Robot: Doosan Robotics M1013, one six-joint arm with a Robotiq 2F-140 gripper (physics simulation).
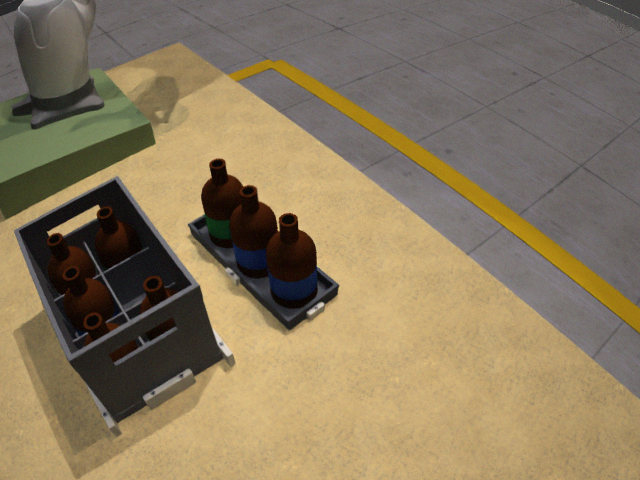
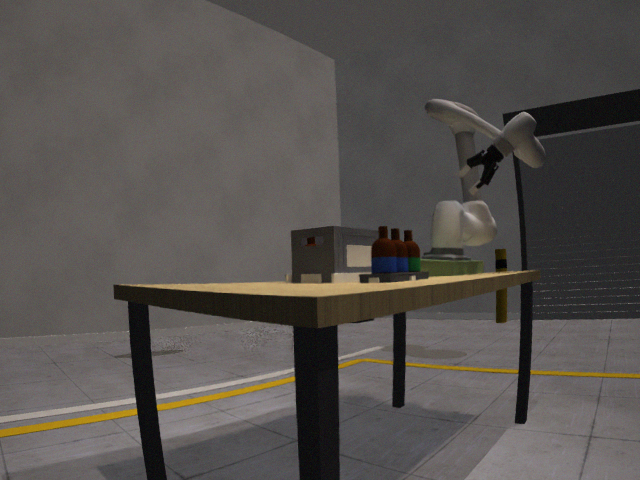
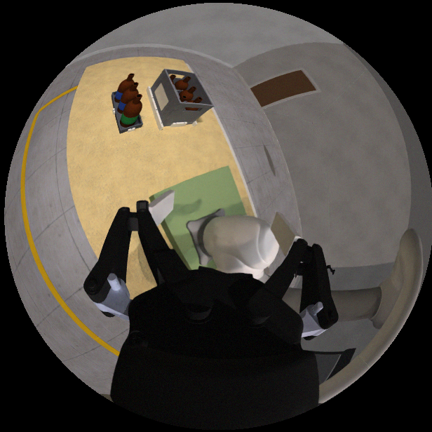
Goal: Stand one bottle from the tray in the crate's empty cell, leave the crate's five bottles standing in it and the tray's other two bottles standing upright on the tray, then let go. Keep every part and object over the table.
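Pixels of known places: gripper, fingertip midpoint: [image 2: 464, 184]; arm's base, origin of the base link: [image 1: 64, 102] [image 2: 446, 259].
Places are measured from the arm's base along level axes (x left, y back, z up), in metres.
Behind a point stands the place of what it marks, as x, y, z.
Note:
The grey crate [image 1: 113, 384] {-0.062, -0.814, 0.017} [image 2: 312, 263] {0.002, -0.805, -0.008} [image 3: 172, 106] stands upright on the table. Five brown bottles stand in it; its empty cell [image 1: 130, 281] {0.012, -0.624, -0.021} is the middle one of the row nearer the tray. The low dark tray [image 1: 291, 320] {0.207, -0.797, -0.047} [image 2: 393, 277] {0.296, -0.759, -0.057} [image 3: 138, 124] lies beside the crate, apart from it. Three brown bottles stand upright on it in a row: a green-labelled bottle [image 1: 219, 201] {0.191, -0.596, 0.039} [image 2: 413, 253] {0.239, -0.586, 0.014} [image 3: 132, 111] at the robot end, a blue-labelled middle bottle [image 1: 251, 227] {0.209, -0.680, 0.044} and a blue-labelled end bottle [image 1: 292, 258] {0.232, -0.763, 0.043} [image 2: 383, 253] {0.267, -0.765, 0.011}. My gripper [image 2: 469, 180] {0.201, -0.139, 0.307} [image 3: 224, 209] is open and empty, high up near the arm's base, away from tray and crate.
The arm's base [image 1: 54, 56] {0.013, -0.078, 0.156} [image 2: 447, 227] {0.052, -0.067, 0.143} stands on a green block [image 1: 67, 149] {-0.021, -0.224, 0.004} [image 2: 452, 267] {0.164, -0.219, -0.036} [image 3: 200, 185] beyond the crate and tray. Pale stop blocks [image 1: 169, 387] {0.003, -0.817, -0.042} sit around the crate's foot. Small pale blocks [image 1: 315, 310] {0.249, -0.794, -0.056} touch the tray. The table's long edge runs beyond the tray.

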